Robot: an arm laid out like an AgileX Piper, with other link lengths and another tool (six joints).
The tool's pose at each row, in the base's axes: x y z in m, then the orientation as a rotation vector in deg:
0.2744, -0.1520, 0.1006, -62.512, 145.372, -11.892
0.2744, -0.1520, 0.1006, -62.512, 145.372, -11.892
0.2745, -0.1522, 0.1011, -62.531, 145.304, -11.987
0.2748, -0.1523, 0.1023, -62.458, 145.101, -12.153
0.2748, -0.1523, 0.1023, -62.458, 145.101, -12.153
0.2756, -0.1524, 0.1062, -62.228, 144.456, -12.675
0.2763, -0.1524, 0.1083, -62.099, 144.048, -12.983
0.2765, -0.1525, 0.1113, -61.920, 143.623, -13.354
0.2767, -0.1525, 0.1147, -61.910, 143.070, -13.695
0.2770, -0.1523, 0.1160, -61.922, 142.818, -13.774
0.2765, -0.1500, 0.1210, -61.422, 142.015, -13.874
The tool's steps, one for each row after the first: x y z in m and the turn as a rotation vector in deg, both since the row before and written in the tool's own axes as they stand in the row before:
0.0000, 0.0000, 0.0000, 0.000, 0.000, 0.000
-0.0001, -0.0003, -0.0004, 0.078, -0.022, -0.040
-0.0004, -0.0006, -0.0010, 0.196, -0.138, -0.018
0.0000, 0.0000, 0.0000, 0.000, 0.000, 0.000
-0.0015, -0.0017, -0.0033, 0.619, -0.438, -0.058
-0.0010, -0.0011, -0.0016, 0.374, -0.279, -0.045
-0.0009, -0.0011, -0.0026, 0.433, -0.284, -0.024
-0.0011, -0.0012, -0.0030, 0.416, -0.361, -0.161
-0.0007, -0.0005, -0.0010, 0.138, -0.186, -0.073
-0.0029, 0.0003, -0.0047, 0.500, -0.779, 0.152

